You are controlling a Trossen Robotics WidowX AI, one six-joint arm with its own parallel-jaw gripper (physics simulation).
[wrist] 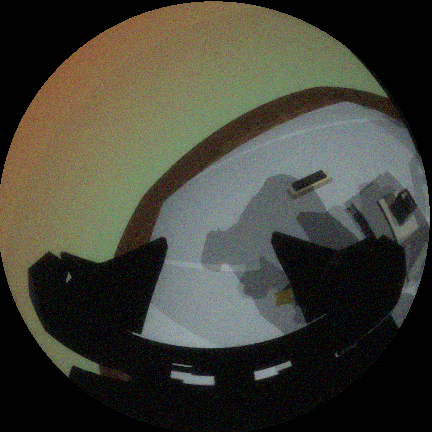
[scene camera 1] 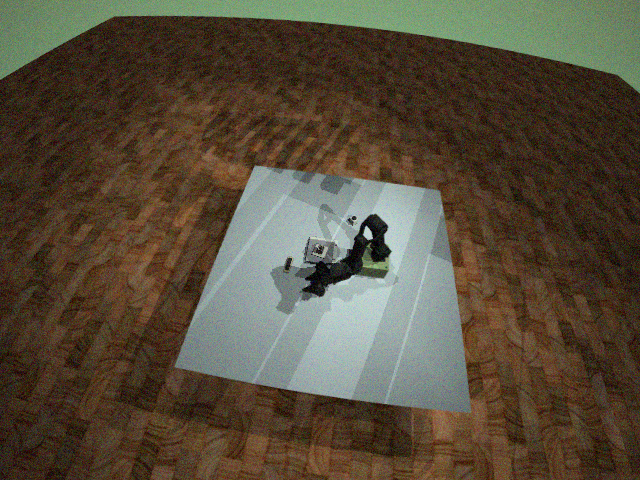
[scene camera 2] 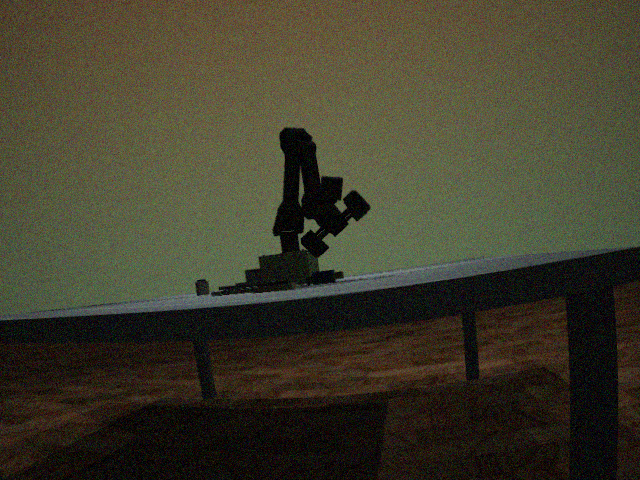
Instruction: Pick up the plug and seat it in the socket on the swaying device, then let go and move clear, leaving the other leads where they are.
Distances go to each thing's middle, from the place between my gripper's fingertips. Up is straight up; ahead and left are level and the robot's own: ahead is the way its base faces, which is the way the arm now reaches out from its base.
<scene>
My hand is 9 cm past the device with socket (scene camera 1: 319, 249), 24 cm to the left of it and 8 cm above it.
</scene>
